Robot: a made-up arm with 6 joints.
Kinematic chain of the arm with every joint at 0, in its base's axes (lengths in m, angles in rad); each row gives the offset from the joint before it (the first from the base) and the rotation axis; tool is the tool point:
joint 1: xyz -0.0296 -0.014 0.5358 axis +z
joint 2: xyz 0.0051 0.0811 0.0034 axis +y
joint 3: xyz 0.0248 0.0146 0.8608 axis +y
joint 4: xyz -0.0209 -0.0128 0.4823 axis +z
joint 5: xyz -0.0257 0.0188 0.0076 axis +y
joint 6: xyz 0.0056 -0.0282 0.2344 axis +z
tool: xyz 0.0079 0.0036 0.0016
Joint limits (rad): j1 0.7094..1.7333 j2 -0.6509..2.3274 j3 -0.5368..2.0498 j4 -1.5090..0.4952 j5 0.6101..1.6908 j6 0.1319..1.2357
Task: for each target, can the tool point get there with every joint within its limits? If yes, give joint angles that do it. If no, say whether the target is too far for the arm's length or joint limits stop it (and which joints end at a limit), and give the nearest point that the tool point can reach.
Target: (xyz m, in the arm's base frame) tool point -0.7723 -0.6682 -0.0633
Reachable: no: joint limits stop it (at a limit: joint 1, joint 2, joint 3, joint 4) | nearest point -0.1813 -0.0655 -0.1660 | short by 0.850 m
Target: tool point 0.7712 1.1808 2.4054
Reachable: no: too far | nearest point 0.4997 0.7756 1.7703 | short by 0.801 m
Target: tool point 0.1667 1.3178 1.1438
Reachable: yes | joints 1.4640 1.1785 -0.2764 -0.8496 1.0325 0.9854
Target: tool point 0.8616 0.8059 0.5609
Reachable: yes | joints 0.8401 1.1233 1.0484 -1.2777 1.3705 0.5755
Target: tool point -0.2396 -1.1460 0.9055
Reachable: no: joint limits stop it (at a limit: joint 2, joint 3, joint 4, joint 6) | nearest point -0.2025 -0.9463 1.4038 | short by 0.538 m
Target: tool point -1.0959 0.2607 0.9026
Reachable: no: joint limits stop it (at a limit: joint 1, joint 3, joint 4) | nearest point -0.2876 0.4332 0.9353 | short by 0.827 m
